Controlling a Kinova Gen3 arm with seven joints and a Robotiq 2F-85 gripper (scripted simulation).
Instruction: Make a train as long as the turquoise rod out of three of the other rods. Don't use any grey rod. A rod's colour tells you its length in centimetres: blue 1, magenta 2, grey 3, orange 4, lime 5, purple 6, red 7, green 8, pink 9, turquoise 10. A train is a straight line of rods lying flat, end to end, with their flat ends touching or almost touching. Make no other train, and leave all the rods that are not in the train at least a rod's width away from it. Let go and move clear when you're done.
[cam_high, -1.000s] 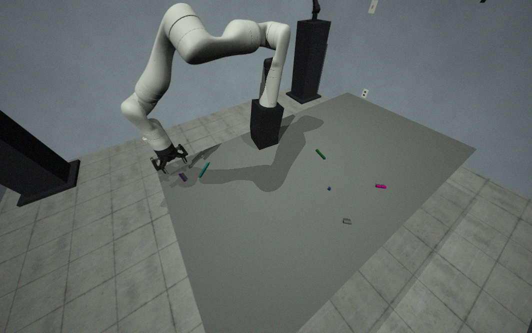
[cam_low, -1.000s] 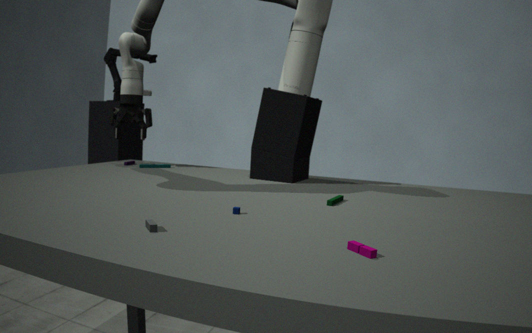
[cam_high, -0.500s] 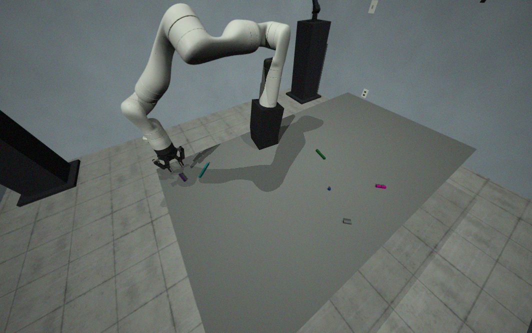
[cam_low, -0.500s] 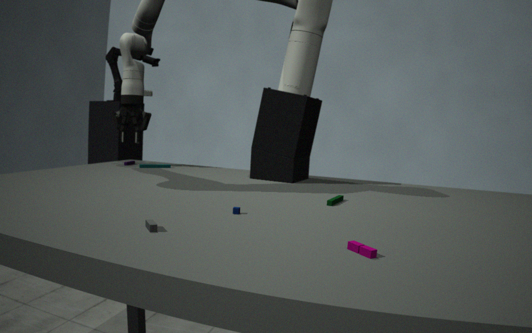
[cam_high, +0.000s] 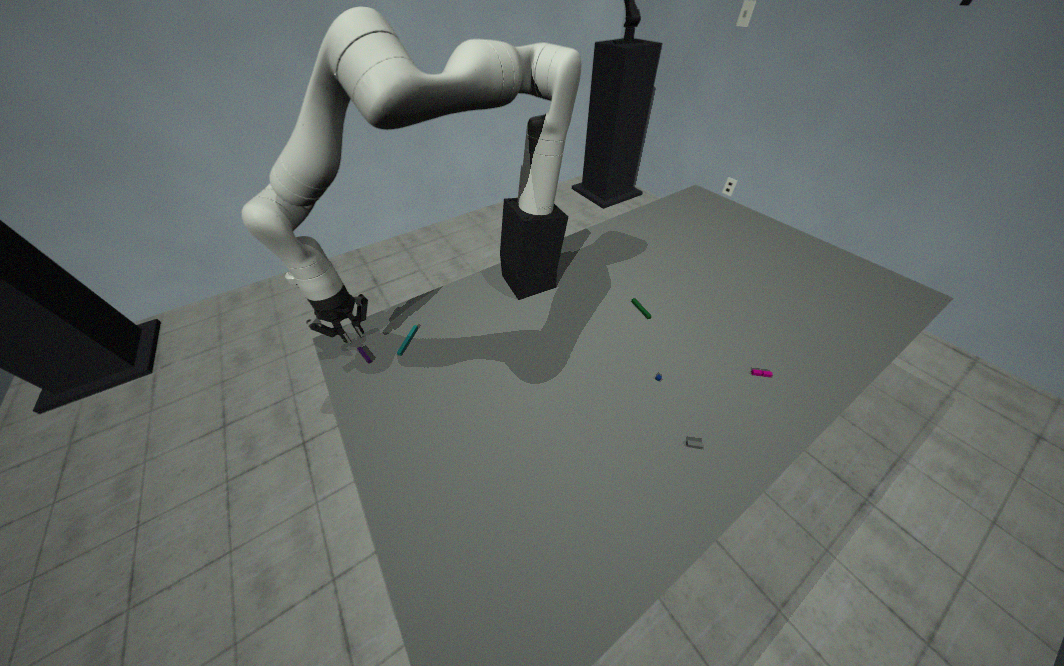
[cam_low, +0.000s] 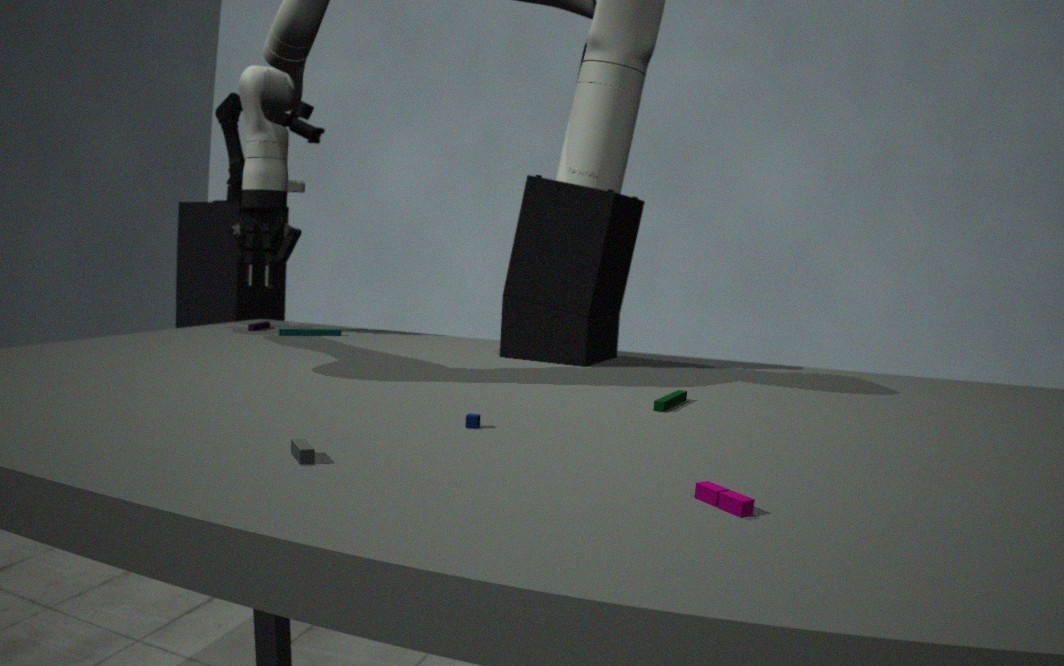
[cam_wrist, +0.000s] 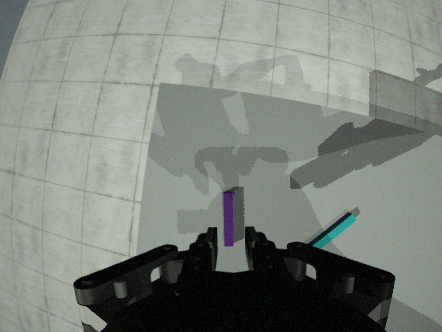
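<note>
The purple rod lies 8 cm below my hand. Round my hand: small blue rod (58 cm to the left, 46 cm ahead, 8 cm below); green rod (72 cm to the left, 26 cm ahead, 8 cm below); turquoise rod (11 cm to the left, 8 cm below, 1 cm ahead).
</note>
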